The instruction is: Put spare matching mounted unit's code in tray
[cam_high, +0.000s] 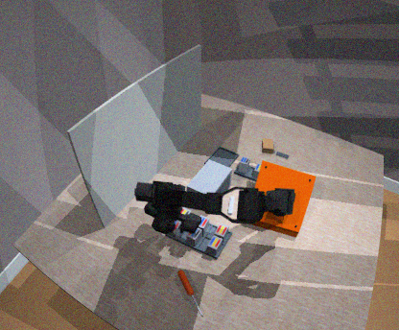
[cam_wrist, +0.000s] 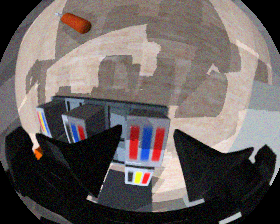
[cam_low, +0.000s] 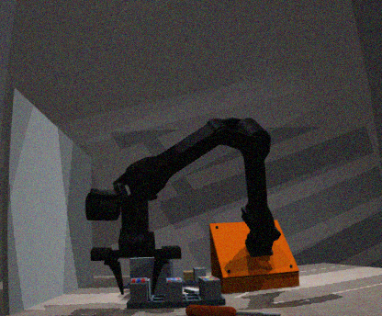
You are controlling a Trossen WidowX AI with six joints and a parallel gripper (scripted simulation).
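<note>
Now: gripper tip 30 mm past the dark grey tray, 420 mm to the left of it and 20 mm above it. Also, from my gripper tip: mounted unit (50 mm behind, 210 mm to the right, 20 mm above); then tall grey panel (200 mm ahead, 250 mm to the right, 200 mm above); then white stick (140 mm behind, 190 mm to the right, 20 mm below).
</note>
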